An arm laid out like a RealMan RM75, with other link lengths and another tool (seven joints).
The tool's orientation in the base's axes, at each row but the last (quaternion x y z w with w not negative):
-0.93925 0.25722 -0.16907 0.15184
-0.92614 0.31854 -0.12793 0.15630
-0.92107 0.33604 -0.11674 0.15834
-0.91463 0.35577 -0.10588 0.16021
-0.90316 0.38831 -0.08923 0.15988
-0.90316 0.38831 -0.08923 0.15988
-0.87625 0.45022 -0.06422 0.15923
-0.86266 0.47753 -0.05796 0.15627
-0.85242 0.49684 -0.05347 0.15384
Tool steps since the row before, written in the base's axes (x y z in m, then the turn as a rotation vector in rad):
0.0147 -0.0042 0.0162 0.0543 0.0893 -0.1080
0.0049 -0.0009 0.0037 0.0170 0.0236 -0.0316
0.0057 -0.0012 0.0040 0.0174 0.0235 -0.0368
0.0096 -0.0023 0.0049 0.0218 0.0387 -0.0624
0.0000 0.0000 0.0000 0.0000 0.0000 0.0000
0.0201 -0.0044 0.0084 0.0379 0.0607 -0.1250
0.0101 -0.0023 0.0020 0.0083 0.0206 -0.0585
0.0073 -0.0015 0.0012 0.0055 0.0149 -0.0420
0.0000 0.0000 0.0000 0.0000 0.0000 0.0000
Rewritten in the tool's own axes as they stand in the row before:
0.0180 -0.0089 -0.0095 -0.0296 -0.0566 0.1360
0.0048 -0.0034 -0.0019 -0.0062 -0.0153 0.0397
0.0055 -0.0039 -0.0021 -0.0064 -0.0135 0.0446
0.0089 -0.0061 -0.0021 -0.0157 -0.0174 0.0729
0.0000 0.0000 0.0000 0.0000 0.0000 0.0000
0.0172 -0.0137 -0.0031 -0.0231 -0.0200 0.1408
0.0077 -0.0072 0.0002 -0.0100 0.0021 0.0617
0.0051 -0.0055 0.0004 -0.0075 0.0018 0.0442
0.0000 0.0000 0.0000 0.0000 0.0000 0.0000

